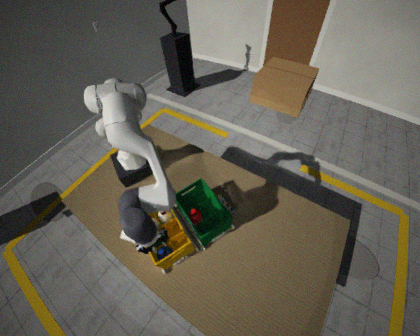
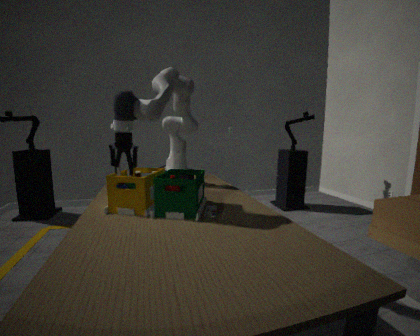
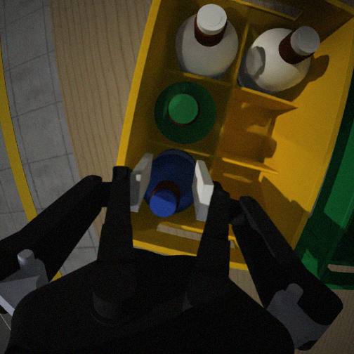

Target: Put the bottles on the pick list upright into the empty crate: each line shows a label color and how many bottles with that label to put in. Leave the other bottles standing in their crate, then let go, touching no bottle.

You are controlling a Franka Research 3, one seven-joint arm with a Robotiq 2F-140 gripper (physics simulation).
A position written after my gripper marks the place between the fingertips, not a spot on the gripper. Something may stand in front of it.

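Note:
Image 2 shows me my gripper (image 2: 124, 181). In image 3 I find the gripper again (image 3: 172, 170), and there I also see a blue bottle (image 3: 169, 191) and a green bottle (image 3: 185, 112).

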